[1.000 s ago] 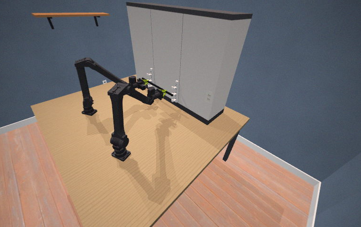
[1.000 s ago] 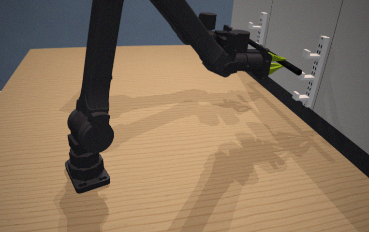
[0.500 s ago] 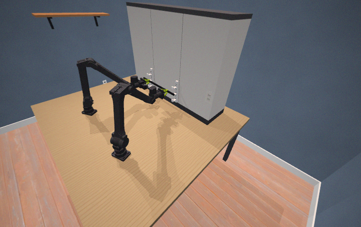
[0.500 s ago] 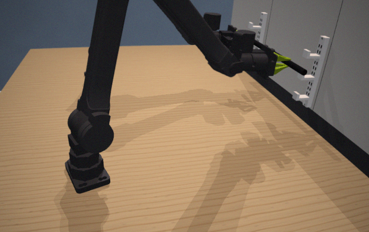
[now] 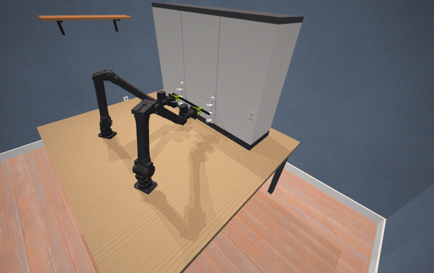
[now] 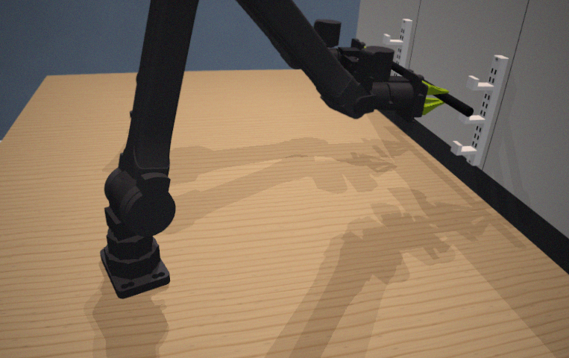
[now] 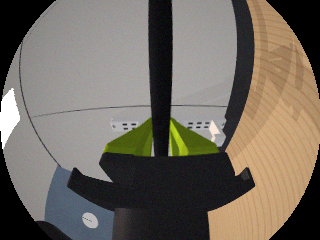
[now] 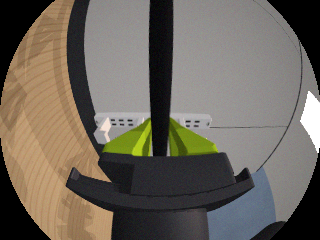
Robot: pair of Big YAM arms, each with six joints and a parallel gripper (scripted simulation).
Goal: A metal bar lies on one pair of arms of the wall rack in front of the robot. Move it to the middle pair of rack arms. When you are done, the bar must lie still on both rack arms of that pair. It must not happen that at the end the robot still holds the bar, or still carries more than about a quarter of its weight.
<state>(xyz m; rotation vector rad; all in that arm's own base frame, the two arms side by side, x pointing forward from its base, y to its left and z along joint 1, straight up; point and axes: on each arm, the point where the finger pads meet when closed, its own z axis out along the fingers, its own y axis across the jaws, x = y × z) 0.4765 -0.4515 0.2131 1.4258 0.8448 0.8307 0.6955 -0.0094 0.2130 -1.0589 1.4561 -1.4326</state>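
Now: the metal bar 150 mm to the left of my right hand and 10 mm behind it. The rest, counted from my right hand: black base strip 180 mm below, 130 mm to the left, 90 mm ahead; then grey wall panel 240 mm ahead, 240 mm above, 130 mm to the left.
My left hand is 15 cm to the left of the metal bar and 1 cm short of it. From my left hand the other things lie so: black base strip 18 cm below, 17 cm to the right, 10 cm ahead; then grey wall panel 25 cm ahead, 24 cm above, 17 cm to the right.
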